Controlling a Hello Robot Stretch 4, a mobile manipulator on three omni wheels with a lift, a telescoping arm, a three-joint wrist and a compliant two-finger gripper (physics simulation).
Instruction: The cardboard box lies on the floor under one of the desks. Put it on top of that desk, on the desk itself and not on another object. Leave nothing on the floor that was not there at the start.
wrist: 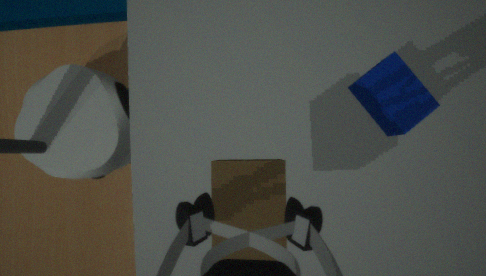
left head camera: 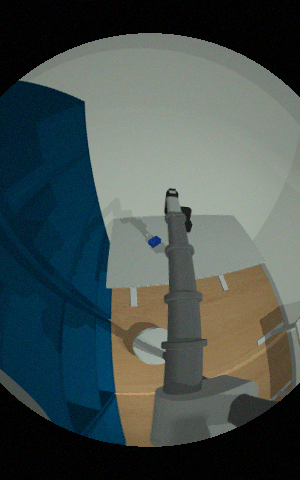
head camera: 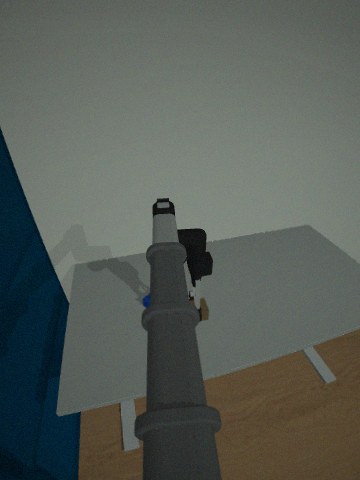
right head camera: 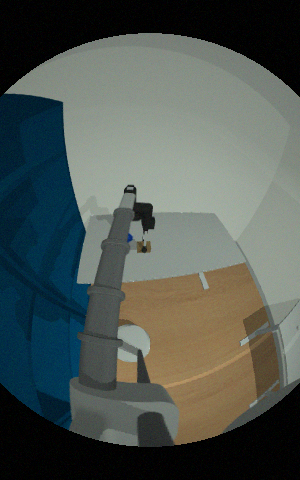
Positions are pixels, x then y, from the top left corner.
Labels:
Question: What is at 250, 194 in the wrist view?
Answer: A brown cardboard box.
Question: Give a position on a blue block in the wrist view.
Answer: At 390, 92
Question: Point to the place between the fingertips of the gripper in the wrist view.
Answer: At 248, 212

